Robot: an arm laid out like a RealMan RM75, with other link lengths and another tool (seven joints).
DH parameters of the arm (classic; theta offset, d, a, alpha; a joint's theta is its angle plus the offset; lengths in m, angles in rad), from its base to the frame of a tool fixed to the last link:
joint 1: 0 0.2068 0 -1.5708
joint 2: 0 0 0 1.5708
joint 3: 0 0.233 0 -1.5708
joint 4: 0 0 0 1.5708
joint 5: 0 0.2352 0 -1.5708
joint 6: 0 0 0 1.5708
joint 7: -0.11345 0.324 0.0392 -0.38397
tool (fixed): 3.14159 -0.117 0 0
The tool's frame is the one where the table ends.
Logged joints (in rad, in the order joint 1, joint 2, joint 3, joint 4, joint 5, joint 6, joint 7), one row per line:
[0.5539 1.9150 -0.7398 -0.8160 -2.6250 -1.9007 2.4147]
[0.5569 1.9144 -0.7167 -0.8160 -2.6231 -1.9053 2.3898]
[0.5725 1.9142 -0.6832 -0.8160 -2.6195 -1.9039 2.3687]
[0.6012 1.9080 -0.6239 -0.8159 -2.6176 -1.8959 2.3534]
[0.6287 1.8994 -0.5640 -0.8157 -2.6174 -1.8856 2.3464]
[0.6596 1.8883 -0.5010 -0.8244 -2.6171 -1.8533 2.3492]
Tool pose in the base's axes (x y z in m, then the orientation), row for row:
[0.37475 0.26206 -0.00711 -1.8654 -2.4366 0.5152]
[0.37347 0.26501 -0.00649 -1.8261 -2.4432 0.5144]
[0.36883 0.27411 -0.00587 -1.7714 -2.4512 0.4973]
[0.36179 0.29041 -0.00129 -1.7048 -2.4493 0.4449]
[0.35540 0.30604 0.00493 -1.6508 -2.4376 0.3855]
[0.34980 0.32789 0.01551 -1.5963 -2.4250 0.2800]
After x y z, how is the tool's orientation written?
As a rotation vector, in radians.
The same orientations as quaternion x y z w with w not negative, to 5 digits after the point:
[-0.59943 -0.78298 0.16555 0.01499]
[-0.59017 -0.78961 0.16625 0.02415]
[-0.57754 -0.79918 0.16214 0.03834]
[-0.56394 -0.81022 0.14717 0.06217]
[-0.55392 -0.81793 0.12935 0.08613]
[-0.54384 -0.82617 0.09539 0.11220]

